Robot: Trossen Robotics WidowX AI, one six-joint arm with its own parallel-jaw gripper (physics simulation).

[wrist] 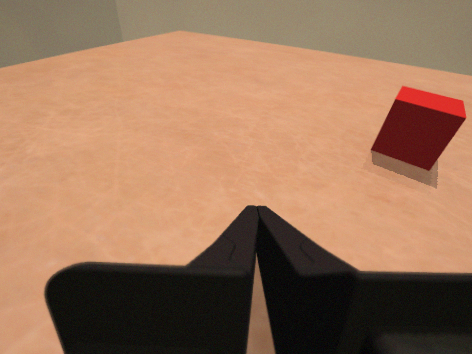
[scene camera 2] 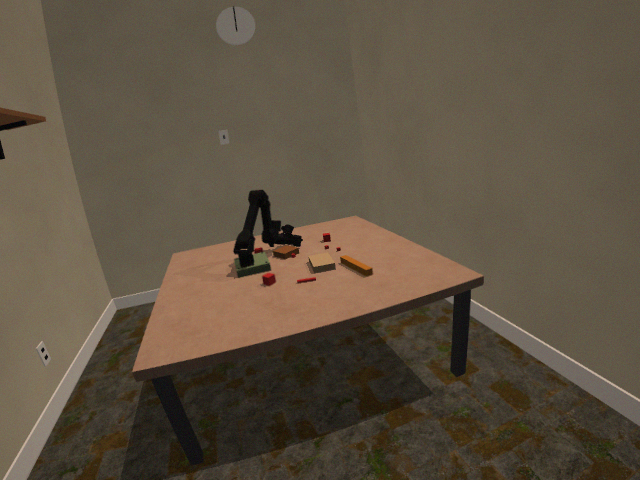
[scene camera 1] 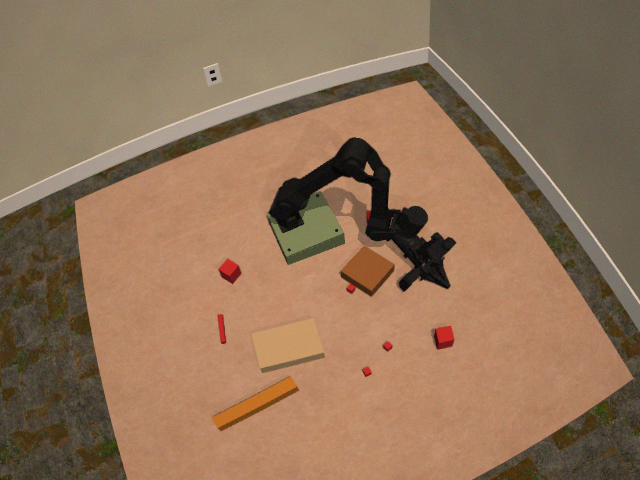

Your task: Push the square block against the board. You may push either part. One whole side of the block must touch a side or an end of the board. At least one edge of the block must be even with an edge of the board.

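Seen in the pictures: gripper, fingertip midpoint: (wrist: 255, 215) (scene camera 2: 302, 239) (scene camera 1: 449, 287); arm's base, origin of the base link: (scene camera 2: 246, 264) (scene camera 1: 289, 220).
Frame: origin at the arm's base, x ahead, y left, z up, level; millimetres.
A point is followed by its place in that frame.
The brown square block (scene camera 1: 367, 268) {y 123, x 226, z -10 mm} (scene camera 2: 285, 251) {y 90, x 216, z -10 mm} lies flat near the green base, turned at an angle to the tan board. The tan rectangular board (scene camera 1: 287, 343) {y -141, x 335, z -10 mm} (scene camera 2: 321, 260) {y -157, x 331, z -10 mm} lies flat, apart from the block, to its lower left in scene camera 1. My gripper (scene camera 1: 448, 285) {y 293, x 365, z -31 mm} (scene camera 2: 299, 240) {y 293, x 365, z -31 mm} (wrist: 255, 215) {y 293, x 365, z -31 mm} is shut and empty. It is to the right of the block in scene camera 1, low over the table and apart from the block. Block and board do not show in the wrist view.
A small red cube (scene camera 1: 351, 288) {y 65, x 253, z -26 mm} lies close to the block's edge on the board's side. Two more small red cubes (scene camera 1: 387, 345) {y 75, x 439, z -25 mm} (scene camera 1: 367, 370) {y 3, x 478, z -26 mm} lie right of the board. A larger red cube (scene camera 1: 444, 337) {y 201, x 495, z -1 mm} (wrist: 420, 130) {y 210, x 468, z -16 mm} lies beyond the gripper. An orange bar (scene camera 1: 255, 403) {y -271, x 454, z -10 mm} lies below the board.
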